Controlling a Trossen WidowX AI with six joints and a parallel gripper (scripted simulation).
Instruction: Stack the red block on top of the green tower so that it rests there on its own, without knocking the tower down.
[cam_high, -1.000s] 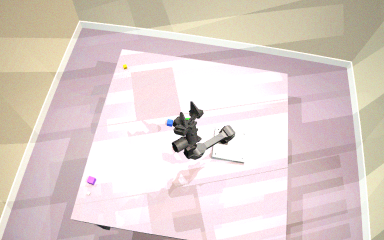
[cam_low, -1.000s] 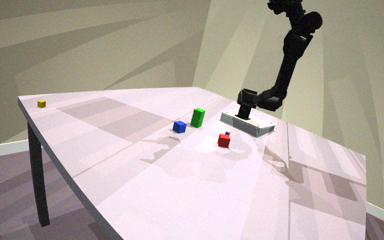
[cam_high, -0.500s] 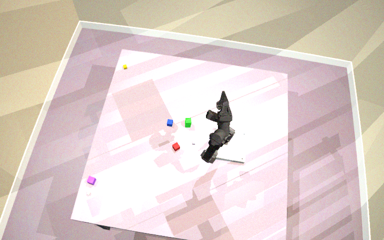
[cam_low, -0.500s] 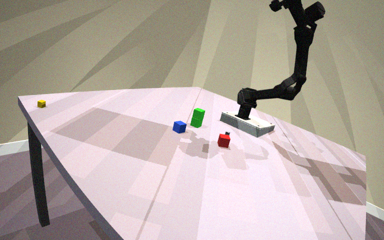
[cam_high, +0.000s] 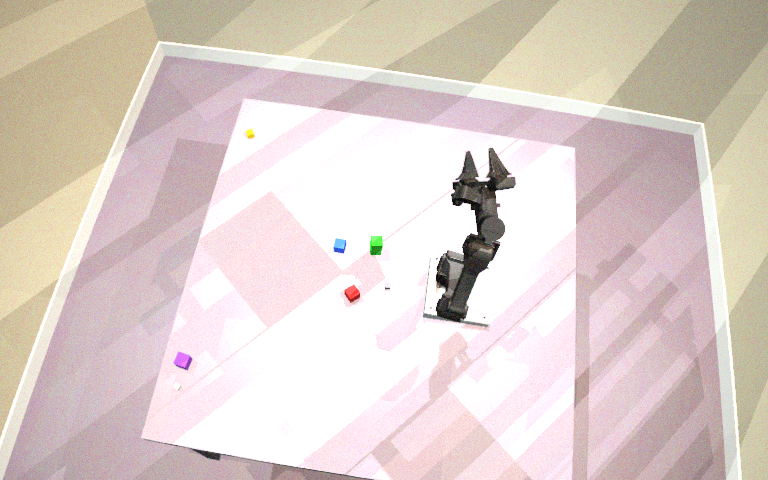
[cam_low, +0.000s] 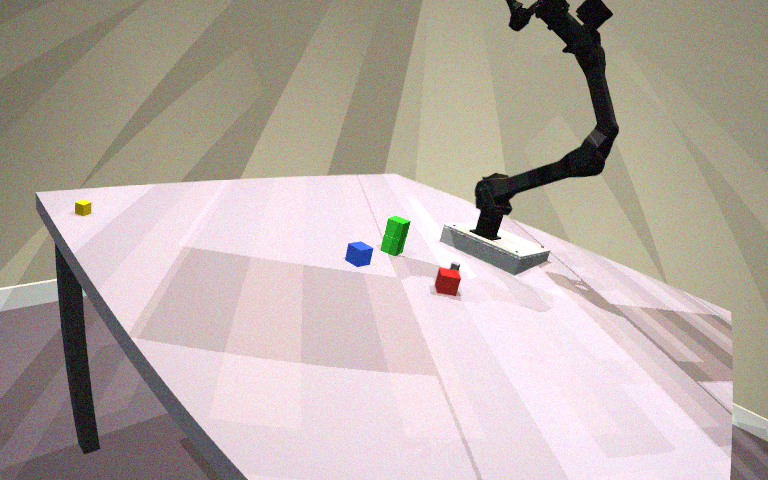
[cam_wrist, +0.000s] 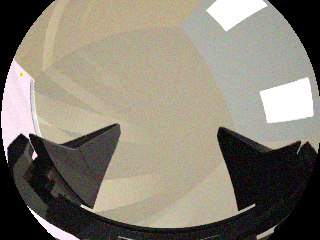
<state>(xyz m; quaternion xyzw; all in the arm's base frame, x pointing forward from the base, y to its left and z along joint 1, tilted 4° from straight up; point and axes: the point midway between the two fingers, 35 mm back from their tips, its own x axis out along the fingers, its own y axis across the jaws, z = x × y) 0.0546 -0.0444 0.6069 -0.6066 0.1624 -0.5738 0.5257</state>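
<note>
Right now the red block is 28 cm ahead of my gripper tip, 16 cm to the left of it and 65 cm below it. Round my gripper tip: blue block (35 cm ahead, 1 cm to the right, 65 cm below); yellow block (75 cm ahead, 43 cm to the right, 66 cm below); magenta block (78 cm ahead, 45 cm to the left, 65 cm below).
</note>
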